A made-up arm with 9 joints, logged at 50 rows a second.
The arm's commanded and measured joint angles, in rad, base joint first. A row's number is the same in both.
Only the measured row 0 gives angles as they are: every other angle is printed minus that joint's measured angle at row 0.
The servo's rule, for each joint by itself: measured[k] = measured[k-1] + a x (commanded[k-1-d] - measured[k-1]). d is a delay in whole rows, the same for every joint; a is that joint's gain. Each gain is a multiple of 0.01, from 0.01 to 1. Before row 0 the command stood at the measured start. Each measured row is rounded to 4 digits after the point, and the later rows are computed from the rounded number. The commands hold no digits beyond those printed.
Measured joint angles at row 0:
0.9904, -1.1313, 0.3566, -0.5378, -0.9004, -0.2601, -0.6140, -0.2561, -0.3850
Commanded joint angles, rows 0 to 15:
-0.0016, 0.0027, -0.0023, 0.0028, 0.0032, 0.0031, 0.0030, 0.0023, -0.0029
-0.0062, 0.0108, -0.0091, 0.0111, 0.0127, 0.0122, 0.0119, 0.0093, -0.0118
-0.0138, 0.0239, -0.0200, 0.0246, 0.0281, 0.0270, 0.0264, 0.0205, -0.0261
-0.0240, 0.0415, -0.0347, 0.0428, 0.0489, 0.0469, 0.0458, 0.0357, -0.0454
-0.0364, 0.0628, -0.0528, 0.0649, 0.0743, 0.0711, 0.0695, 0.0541, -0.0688
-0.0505, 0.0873, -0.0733, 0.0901, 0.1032, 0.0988, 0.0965, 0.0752, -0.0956
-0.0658, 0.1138, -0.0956, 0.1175, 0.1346, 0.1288, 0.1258, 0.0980, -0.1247
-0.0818, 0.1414, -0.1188, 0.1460, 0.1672, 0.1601, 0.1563, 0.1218, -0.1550
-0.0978, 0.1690, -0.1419, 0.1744, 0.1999, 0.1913, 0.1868, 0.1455, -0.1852
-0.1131, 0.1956, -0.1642, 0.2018, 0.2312, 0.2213, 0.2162, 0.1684, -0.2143
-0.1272, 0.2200, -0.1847, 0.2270, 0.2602, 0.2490, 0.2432, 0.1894, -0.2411
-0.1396, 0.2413, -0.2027, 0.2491, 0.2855, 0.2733, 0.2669, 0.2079, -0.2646
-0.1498, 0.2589, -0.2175, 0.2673, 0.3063, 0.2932, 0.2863, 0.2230, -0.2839
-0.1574, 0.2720, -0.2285, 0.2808, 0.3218, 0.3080, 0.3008, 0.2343, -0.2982
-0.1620, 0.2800, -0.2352, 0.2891, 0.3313, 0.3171, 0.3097, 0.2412, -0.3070
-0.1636, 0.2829, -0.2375, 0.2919, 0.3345, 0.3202, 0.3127, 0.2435, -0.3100
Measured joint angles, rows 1 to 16:
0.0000, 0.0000, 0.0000, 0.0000, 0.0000, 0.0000, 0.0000, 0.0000, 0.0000
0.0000, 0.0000, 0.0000, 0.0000, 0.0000, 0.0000, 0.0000, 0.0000, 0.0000
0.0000, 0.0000, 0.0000, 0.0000, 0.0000, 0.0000, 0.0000, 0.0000, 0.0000
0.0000, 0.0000, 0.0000, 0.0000, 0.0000, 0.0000, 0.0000, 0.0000, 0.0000
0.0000, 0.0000, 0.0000, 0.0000, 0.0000, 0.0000, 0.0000, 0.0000, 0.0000
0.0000, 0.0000, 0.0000, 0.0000, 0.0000, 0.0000, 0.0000, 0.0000, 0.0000
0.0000, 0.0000, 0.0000, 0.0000, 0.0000, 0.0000, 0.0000, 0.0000, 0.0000
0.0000, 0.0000, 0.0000, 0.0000, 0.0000, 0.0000, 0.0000, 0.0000, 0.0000
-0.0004, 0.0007, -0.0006, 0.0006, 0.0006, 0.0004, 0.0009, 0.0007, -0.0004
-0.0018, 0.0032, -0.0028, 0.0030, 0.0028, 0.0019, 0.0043, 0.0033, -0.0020
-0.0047, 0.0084, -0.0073, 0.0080, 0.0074, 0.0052, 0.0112, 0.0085, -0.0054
-0.0093, 0.0167, -0.0144, 0.0160, 0.0149, 0.0106, 0.0219, 0.0167, -0.0110
-0.0158, 0.0282, -0.0244, 0.0272, 0.0256, 0.0185, 0.0367, 0.0279, -0.0191
-0.0241, 0.0430, -0.0371, 0.0417, 0.0396, 0.0289, 0.0552, 0.0421, -0.0298
-0.0341, 0.0607, -0.0523, 0.0591, 0.0567, 0.0419, 0.0771, 0.0589, -0.0431
-0.0455, 0.0809, -0.0696, 0.0791, 0.0766, 0.0573, 0.1017, 0.0778, -0.0588
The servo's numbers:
d 8
a 0.24 0.25 0.26 0.23 0.18 0.13 0.31 0.30 0.14

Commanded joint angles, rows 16 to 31:
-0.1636, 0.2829, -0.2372, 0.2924, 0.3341, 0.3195, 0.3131, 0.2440, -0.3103
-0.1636, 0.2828, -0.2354, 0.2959, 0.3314, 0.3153, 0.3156, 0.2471, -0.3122
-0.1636, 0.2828, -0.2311, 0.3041, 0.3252, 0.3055, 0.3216, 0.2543, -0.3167
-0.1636, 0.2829, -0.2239, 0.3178, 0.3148, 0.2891, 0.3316, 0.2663, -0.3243
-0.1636, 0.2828, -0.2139, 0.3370, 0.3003, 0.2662, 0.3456, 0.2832, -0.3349
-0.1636, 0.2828, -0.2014, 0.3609, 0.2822, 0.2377, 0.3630, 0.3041, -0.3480
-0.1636, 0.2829, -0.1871, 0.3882, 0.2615, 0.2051, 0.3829, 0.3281, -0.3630
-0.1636, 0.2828, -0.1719, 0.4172, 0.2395, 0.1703, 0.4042, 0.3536, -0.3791
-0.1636, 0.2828, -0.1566, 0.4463, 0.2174, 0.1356, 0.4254, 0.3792, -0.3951
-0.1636, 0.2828, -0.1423, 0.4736, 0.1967, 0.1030, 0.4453, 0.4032, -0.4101
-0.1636, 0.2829, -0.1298, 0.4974, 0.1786, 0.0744, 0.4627, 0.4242, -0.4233
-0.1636, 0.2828, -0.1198, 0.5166, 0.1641, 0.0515, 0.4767, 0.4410, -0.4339
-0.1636, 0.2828, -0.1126, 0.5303, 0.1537, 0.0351, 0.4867, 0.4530, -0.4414
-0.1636, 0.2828, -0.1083, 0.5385, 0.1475, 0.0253, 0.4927, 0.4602, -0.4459
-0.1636, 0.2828, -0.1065, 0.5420, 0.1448, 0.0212, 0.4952, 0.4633, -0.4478
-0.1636, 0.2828, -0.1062, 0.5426, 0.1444, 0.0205, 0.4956, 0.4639, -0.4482
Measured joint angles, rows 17 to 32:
-0.0581, 0.1029, -0.0884, 0.1010, 0.0988, 0.0747, 0.1281, 0.0981, -0.0765
-0.0713, 0.1261, -0.1081, 0.1242, 0.1226, 0.0938, 0.1554, 0.1192, -0.0958
-0.0847, 0.1496, -0.1280, 0.1478, 0.1474, 0.1140, 0.1826, 0.1403, -0.1161
-0.0979, 0.1725, -0.1474, 0.1711, 0.1723, 0.1347, 0.2087, 0.1606, -0.1369
-0.1104, 0.1941, -0.1656, 0.1932, 0.1964, 0.1553, 0.2328, 0.1793, -0.1575
-0.1217, 0.2136, -0.1820, 0.2133, 0.2190, 0.1752, 0.2539, 0.1958, -0.1772
-0.1314, 0.2302, -0.1958, 0.2307, 0.2392, 0.1936, 0.2712, 0.2094, -0.1954
-0.1391, 0.2434, -0.2066, 0.2448, 0.2564, 0.2101, 0.2841, 0.2196, -0.2114
-0.1450, 0.2533, -0.2146, 0.2557, 0.2704, 0.2243, 0.2931, 0.2269, -0.2252
-0.1495, 0.2607, -0.2200, 0.2649, 0.2814, 0.2361, 0.3001, 0.2330, -0.2374
-0.1529, 0.2662, -0.2229, 0.2739, 0.2893, 0.2451, 0.3068, 0.2394, -0.2485
-0.1555, 0.2704, -0.2232, 0.2840, 0.2939, 0.2508, 0.3145, 0.2475, -0.2591
-0.1574, 0.2735, -0.2208, 0.2962, 0.2951, 0.2528, 0.3241, 0.2582, -0.2697
-0.1589, 0.2758, -0.2158, 0.3111, 0.2928, 0.2508, 0.3362, 0.2720, -0.2807
-0.1600, 0.2776, -0.2083, 0.3288, 0.2872, 0.2449, 0.3507, 0.2888, -0.2922
-0.1609, 0.2789, -0.1988, 0.3491, 0.2786, 0.2352, 0.3673, 0.3082, -0.3044

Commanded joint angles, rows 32 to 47:
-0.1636, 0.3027, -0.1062, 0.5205, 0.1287, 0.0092, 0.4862, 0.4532, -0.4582
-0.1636, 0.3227, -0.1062, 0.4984, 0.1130, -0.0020, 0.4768, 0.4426, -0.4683
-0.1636, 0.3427, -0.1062, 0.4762, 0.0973, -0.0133, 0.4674, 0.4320, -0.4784
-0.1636, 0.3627, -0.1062, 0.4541, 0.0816, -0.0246, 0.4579, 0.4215, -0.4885
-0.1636, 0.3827, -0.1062, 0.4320, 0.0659, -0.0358, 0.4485, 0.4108, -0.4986
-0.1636, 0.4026, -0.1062, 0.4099, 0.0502, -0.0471, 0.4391, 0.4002, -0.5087
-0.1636, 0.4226, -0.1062, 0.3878, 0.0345, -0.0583, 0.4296, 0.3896, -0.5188
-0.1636, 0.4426, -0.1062, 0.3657, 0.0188, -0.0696, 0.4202, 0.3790, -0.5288
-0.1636, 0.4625, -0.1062, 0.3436, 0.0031, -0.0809, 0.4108, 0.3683, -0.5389
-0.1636, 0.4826, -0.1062, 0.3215, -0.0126, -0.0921, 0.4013, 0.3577, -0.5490
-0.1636, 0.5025, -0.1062, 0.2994, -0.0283, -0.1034, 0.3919, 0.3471, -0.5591
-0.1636, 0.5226, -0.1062, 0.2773, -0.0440, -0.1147, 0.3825, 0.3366, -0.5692
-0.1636, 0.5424, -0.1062, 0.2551, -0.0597, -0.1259, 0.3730, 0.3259, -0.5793
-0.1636, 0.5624, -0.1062, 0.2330, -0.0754, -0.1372, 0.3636, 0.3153, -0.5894
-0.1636, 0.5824, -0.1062, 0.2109, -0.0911, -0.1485, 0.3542, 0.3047, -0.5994
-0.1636, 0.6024, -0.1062, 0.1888, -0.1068, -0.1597, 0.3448, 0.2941, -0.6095
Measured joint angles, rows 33 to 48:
-0.1615, 0.2799, -0.1878, 0.3715, 0.2676, 0.2223, 0.3853, 0.3295, -0.3171
-0.1620, 0.2806, -0.1760, 0.3950, 0.2548, 0.2068, 0.4039, 0.3516, -0.3301
-0.1624, 0.2812, -0.1640, 0.4186, 0.2411, 0.1896, 0.4221, 0.3734, -0.3431
-0.1627, 0.2816, -0.1525, 0.4411, 0.2272, 0.1716, 0.4390, 0.3937, -0.3558
-0.1629, 0.2819, -0.1421, 0.4616, 0.2140, 0.1539, 0.4538, 0.4115, -0.3678
-0.1631, 0.2821, -0.1333, 0.4793, 0.2020, 0.1372, 0.4659, 0.4261, -0.3787
-0.1632, 0.2823, -0.1263, 0.4937, 0.1917, 0.1221, 0.4750, 0.4373, -0.3884
-0.1633, 0.2824, -0.1211, 0.5049, 0.1832, 0.1089, 0.4814, 0.4453, -0.3968
-0.1634, 0.2875, -0.1172, 0.5085, 0.1734, 0.0959, 0.4829, 0.4477, -0.4054
-0.1634, 0.2963, -0.1143, 0.5062, 0.1625, 0.0832, 0.4810, 0.4462, -0.4142
-0.1634, 0.3079, -0.1122, 0.4993, 0.1508, 0.0707, 0.4768, 0.4419, -0.4232
-0.1634, 0.3216, -0.1106, 0.4889, 0.1383, 0.0583, 0.4709, 0.4358, -0.4323
-0.1634, 0.3369, -0.1095, 0.4758, 0.1253, 0.0461, 0.4640, 0.4283, -0.4416
-0.1634, 0.3533, -0.1086, 0.4606, 0.1118, 0.0340, 0.4563, 0.4199, -0.4510
-0.1634, 0.3706, -0.1080, 0.4439, 0.0979, 0.0220, 0.4480, 0.4108, -0.4605
-0.1634, 0.3886, -0.1075, 0.4259, 0.0837, 0.0101, 0.4394, 0.4013, -0.4701

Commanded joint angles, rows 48 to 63:
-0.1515, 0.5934, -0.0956, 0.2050, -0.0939, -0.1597, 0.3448, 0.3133, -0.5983
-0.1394, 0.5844, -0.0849, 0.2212, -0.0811, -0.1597, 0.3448, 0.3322, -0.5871
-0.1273, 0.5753, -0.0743, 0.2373, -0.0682, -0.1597, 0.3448, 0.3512, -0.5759
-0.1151, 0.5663, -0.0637, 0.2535, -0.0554, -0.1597, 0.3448, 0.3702, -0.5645
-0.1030, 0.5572, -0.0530, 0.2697, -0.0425, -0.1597, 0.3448, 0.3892, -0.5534
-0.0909, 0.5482, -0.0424, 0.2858, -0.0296, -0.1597, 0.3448, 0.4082, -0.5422
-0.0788, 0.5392, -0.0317, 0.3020, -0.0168, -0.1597, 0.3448, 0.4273, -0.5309
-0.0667, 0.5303, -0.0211, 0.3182, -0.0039, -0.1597, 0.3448, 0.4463, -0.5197
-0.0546, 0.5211, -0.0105, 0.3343, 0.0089, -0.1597, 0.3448, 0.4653, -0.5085
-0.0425, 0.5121, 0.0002, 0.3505, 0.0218, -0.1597, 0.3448, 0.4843, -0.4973
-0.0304, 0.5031, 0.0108, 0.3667, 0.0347, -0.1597, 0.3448, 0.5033, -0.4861
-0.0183, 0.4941, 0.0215, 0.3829, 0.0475, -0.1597, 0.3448, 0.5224, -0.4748
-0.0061, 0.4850, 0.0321, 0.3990, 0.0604, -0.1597, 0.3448, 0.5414, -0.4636
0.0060, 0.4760, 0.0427, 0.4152, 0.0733, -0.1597, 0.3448, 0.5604, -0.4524
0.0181, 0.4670, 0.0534, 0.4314, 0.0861, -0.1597, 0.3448, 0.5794, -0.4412
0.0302, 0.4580, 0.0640, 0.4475, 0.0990, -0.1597, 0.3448, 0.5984, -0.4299
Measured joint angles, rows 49 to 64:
-0.1634, 0.4071, -0.1072, 0.4070, 0.0692, -0.0017, 0.4305, 0.3914, -0.4797
-0.1634, 0.4260, -0.1069, 0.3873, 0.0545, -0.0135, 0.4214, 0.3813, -0.4894
-0.1634, 0.4451, -0.1067, 0.3671, 0.0396, -0.0252, 0.4123, 0.3710, -0.4992
-0.1634, 0.4645, -0.1066, 0.3464, 0.0246, -0.0368, 0.4031, 0.3607, -0.5090
-0.1634, 0.4840, -0.1065, 0.3254, 0.0094, -0.0484, 0.3938, 0.3503, -0.5188
-0.1634, 0.5036, -0.1064, 0.3041, -0.0059, -0.0599, 0.3844, 0.3398, -0.5287
-0.1634, 0.5233, -0.1063, 0.2827, -0.0212, -0.0714, 0.3750, 0.3293, -0.5386
-0.1634, 0.5431, -0.1063, 0.2611, -0.0366, -0.0829, 0.3656, 0.3187, -0.5485
-0.1605, 0.5557, -0.1035, 0.2482, -0.0469, -0.0929, 0.3592, 0.3171, -0.5555
-0.1554, 0.5629, -0.0987, 0.2420, -0.0531, -0.1016, 0.3547, 0.3216, -0.5599
-0.1487, 0.5660, -0.0924, 0.2409, -0.0558, -0.1092, 0.3516, 0.3305, -0.5621
-0.1406, 0.5661, -0.0849, 0.2438, -0.0557, -0.1158, 0.3495, 0.3424, -0.5624
-0.1316, 0.5639, -0.0766, 0.2498, -0.0533, -0.1215, 0.3480, 0.3564, -0.5611
-0.1218, 0.5600, -0.0677, 0.2581, -0.0490, -0.1265, 0.3470, 0.3719, -0.5585
-0.1115, 0.5548, -0.0583, 0.2682, -0.0432, -0.1308, 0.3463, 0.3885, -0.5546
-0.1007, 0.5487, -0.0486, 0.2797, -0.0361, -0.1346, 0.3458, 0.4058, -0.5497

